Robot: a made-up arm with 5 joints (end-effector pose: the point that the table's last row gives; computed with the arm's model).
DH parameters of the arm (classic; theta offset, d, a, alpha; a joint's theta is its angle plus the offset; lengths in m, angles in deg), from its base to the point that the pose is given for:
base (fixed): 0 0 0.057 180
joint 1: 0 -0.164 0.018 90
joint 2: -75.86 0 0.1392 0
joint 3: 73.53 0 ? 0
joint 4: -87.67 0.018 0 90
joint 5: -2.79 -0.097 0 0
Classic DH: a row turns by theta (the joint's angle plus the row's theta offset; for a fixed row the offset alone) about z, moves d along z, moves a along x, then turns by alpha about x.
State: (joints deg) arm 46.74 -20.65 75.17 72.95 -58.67
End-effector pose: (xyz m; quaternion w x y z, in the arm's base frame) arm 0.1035 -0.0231 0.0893 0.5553 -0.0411 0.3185 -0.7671
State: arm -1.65 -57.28 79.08 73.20 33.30
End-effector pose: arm 0.1331 0.0202 0.1116 0.9600 0.0109 0.0422 0.2767
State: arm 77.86 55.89 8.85 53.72 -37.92
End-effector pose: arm 0.1129 -0.1744 -0.0263 0.4951 0.0783 0.2330 -0.8333
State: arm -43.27 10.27 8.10 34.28 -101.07
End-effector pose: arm 0.2629 0.2186 0.1661 0.8180 0.3071 -0.0906 -0.4779
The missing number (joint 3, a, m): 0.1721
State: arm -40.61 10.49 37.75 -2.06 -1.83
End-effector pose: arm 0.2449 0.1848 0.0969 0.8824 0.1435 -0.3445 0.2866
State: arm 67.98 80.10 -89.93 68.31 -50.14
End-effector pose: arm 0.2146 -0.3416 0.1073 0.4746 -0.0356 -0.2693 -0.8373
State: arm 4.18 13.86 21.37 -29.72 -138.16
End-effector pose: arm 0.3818 -0.0057 0.1841 0.2218 0.6250 -0.2477 -0.7063
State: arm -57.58 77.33 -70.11 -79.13 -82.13
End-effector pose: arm 0.2341 0.3125 0.2380 0.1528 0.9352 -0.3174 -0.0372
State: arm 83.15 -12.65 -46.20 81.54 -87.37
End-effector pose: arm 0.0980 -0.1905 0.4165 0.0486 0.0339 -0.5532 -0.8310
